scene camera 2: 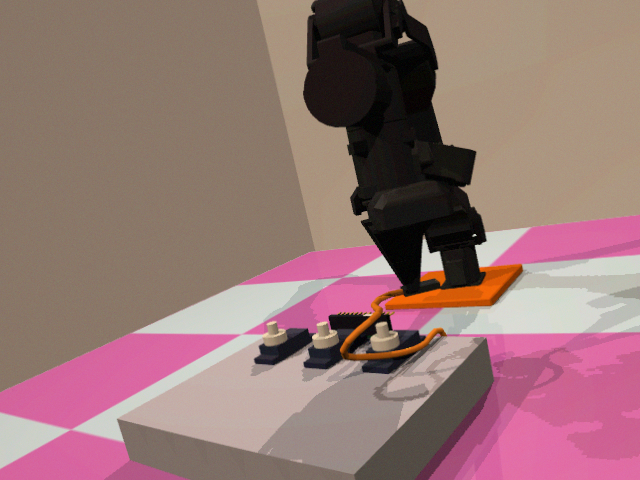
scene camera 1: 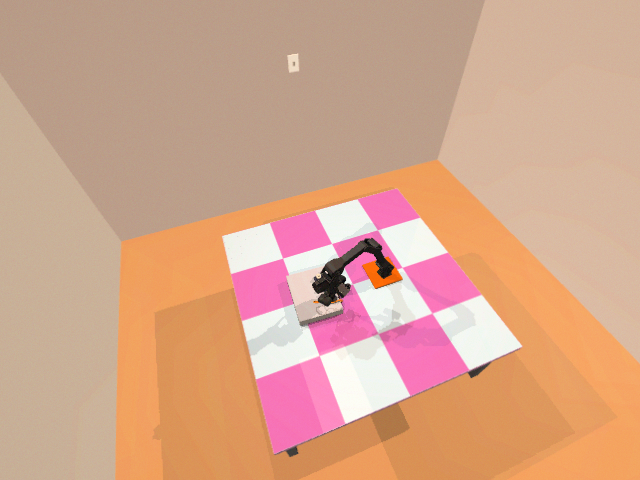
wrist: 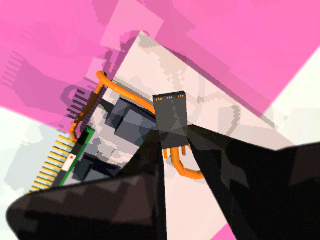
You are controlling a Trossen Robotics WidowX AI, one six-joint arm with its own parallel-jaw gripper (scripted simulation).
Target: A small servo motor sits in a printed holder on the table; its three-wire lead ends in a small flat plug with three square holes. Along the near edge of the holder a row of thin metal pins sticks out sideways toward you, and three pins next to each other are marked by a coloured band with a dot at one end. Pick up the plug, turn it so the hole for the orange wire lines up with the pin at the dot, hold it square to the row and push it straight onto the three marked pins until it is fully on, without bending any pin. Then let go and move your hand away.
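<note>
A black pin header and a grey holder block are visible, as is my gripper. The wrist view shows the gripper too.
</note>
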